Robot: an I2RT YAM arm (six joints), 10 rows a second.
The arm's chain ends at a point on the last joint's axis. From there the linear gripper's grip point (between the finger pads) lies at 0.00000 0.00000 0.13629 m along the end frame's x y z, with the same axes.
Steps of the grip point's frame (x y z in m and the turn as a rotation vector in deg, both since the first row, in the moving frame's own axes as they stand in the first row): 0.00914 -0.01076 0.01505 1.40 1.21 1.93; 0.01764 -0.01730 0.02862 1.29 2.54 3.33; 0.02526 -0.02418 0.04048 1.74 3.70 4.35; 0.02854 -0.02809 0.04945 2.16 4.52 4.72; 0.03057 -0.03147 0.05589 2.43 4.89 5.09; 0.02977 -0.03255 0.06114 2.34 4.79 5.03; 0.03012 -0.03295 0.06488 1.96 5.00 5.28; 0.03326 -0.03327 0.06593 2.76 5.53 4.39; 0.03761 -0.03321 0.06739 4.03 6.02 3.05
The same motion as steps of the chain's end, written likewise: 0.00621 -0.00748 0.01512 1.40 1.21 1.93; 0.01151 -0.01441 0.02879 1.29 2.54 3.33; 0.01632 -0.02038 0.04083 1.74 3.70 4.35; 0.01760 -0.02341 0.04997 2.16 4.52 4.72; 0.01871 -0.02622 0.05651 2.43 4.89 5.09; 0.01816 -0.02750 0.06173 2.34 4.79 5.03; 0.01805 -0.02885 0.06548 1.96 5.00 5.28; 0.01989 -0.02723 0.06672 2.76 5.53 4.39; 0.02308 -0.02403 0.06848 4.03 6.02 3.05
